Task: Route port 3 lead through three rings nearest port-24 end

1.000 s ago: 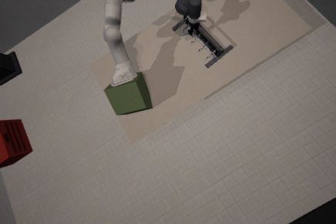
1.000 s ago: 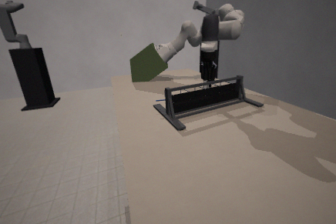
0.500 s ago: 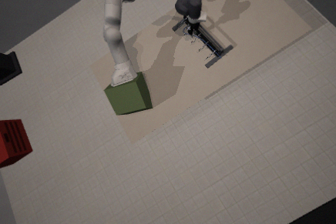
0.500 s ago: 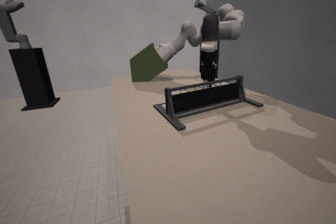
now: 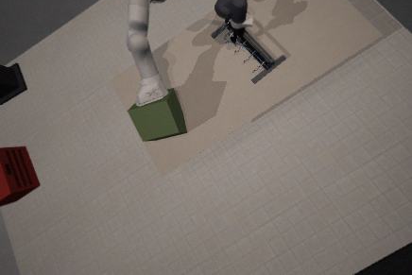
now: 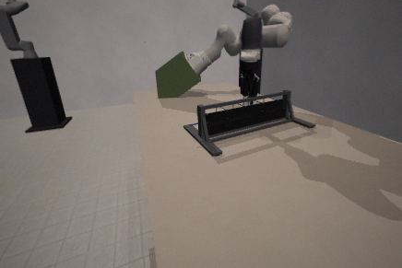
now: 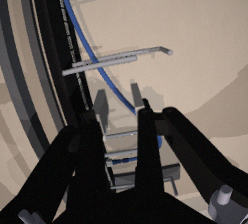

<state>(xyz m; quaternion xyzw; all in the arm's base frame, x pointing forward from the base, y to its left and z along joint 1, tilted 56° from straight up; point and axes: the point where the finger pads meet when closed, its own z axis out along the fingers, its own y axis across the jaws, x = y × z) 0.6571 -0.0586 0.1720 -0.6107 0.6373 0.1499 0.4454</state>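
Now: hand 7 cm short of the rack, 4 cm to the left of it and 2 cm above it.
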